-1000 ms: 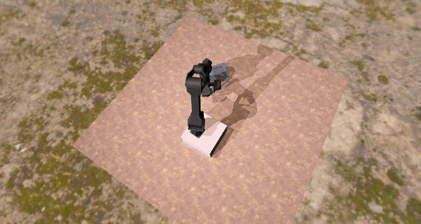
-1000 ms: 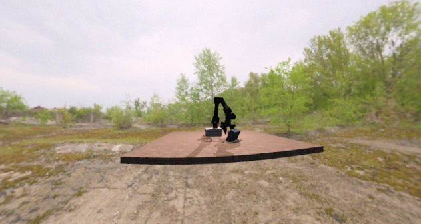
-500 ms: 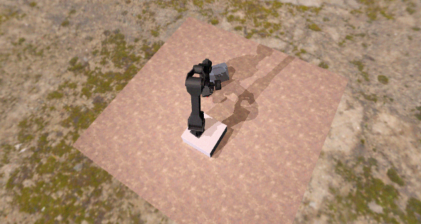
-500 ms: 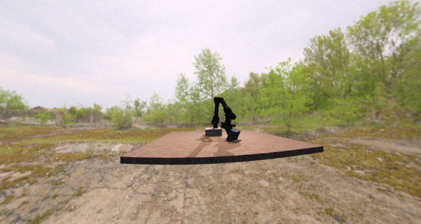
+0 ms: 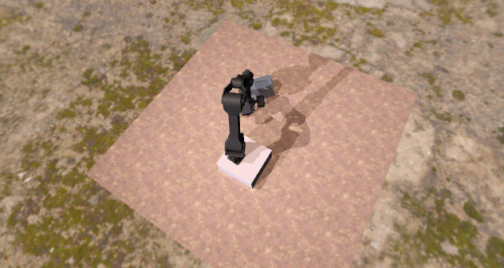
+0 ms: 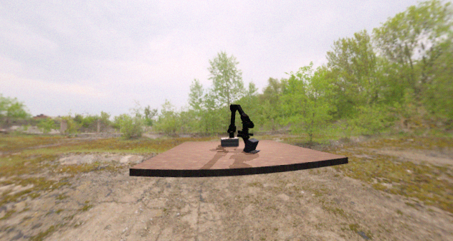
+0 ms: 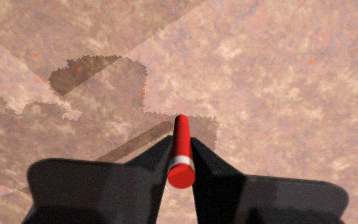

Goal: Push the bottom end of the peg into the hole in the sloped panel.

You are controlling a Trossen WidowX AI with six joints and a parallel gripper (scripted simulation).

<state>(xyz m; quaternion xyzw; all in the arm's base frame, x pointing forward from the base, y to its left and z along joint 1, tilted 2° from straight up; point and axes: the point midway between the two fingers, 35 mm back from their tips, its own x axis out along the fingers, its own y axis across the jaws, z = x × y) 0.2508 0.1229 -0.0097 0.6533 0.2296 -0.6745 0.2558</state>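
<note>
Now: the grey sloped panel 16 cm ahead of my gripper tip and 2 cm to the left of it. From my gripper tip the other things lie so: red round peg (2 cm above).
</note>
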